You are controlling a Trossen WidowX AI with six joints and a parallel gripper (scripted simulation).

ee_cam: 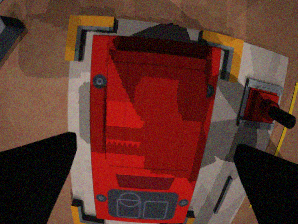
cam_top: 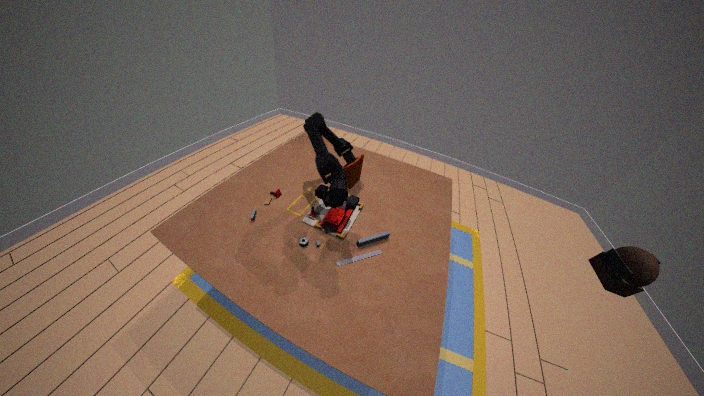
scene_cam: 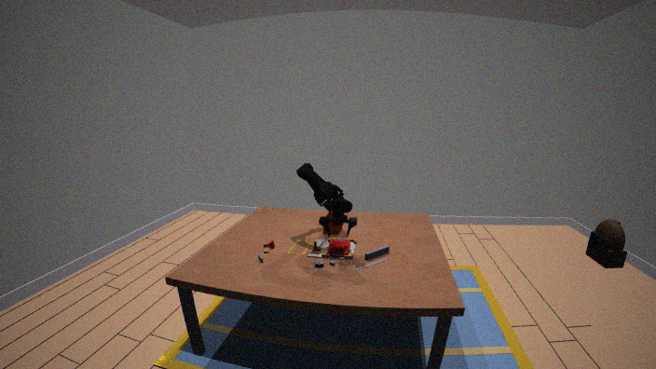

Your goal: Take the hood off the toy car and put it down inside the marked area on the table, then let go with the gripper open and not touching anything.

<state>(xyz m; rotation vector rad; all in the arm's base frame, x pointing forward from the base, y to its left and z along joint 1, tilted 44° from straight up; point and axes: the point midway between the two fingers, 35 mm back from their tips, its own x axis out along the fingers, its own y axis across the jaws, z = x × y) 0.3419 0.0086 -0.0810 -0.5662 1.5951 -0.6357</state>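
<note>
The red hood lies 50 mm below my gripper tip. The rest, counted from my gripper tip: small wheel 170 mm ahead, 70 mm to the right, 80 mm below.
</note>
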